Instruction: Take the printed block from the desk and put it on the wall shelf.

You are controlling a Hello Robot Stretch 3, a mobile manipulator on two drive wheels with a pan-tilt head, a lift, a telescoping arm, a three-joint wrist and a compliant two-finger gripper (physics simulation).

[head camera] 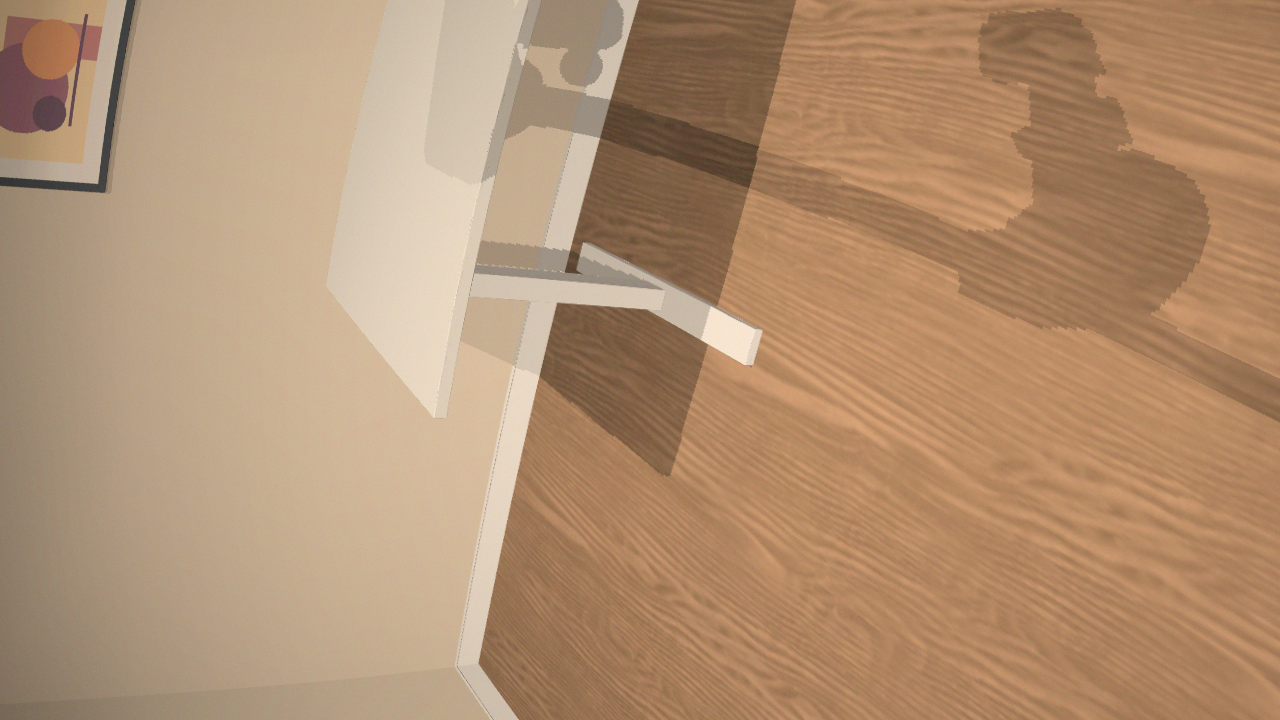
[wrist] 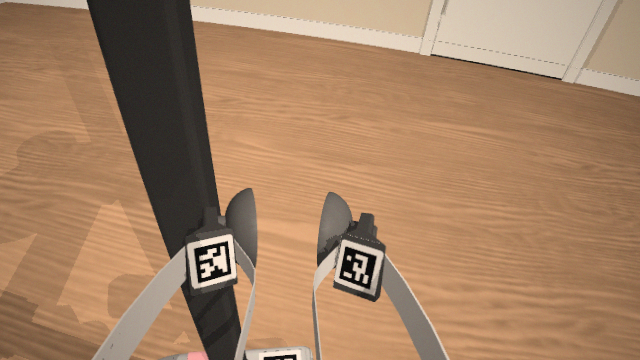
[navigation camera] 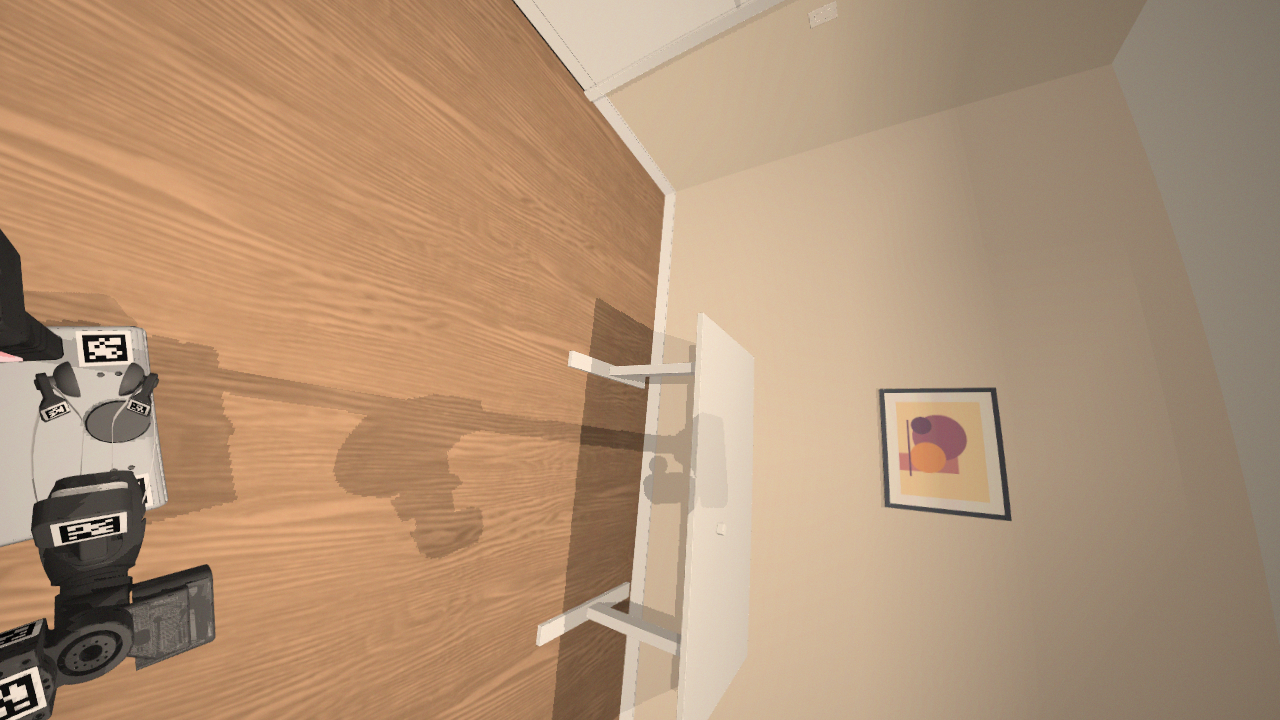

Labels:
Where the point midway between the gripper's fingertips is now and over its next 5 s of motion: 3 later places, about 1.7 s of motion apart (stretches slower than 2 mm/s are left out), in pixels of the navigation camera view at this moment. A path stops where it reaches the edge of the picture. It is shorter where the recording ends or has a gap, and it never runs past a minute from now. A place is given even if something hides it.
My gripper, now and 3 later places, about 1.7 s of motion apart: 101, 364; 258, 356; 383, 350; 468, 346

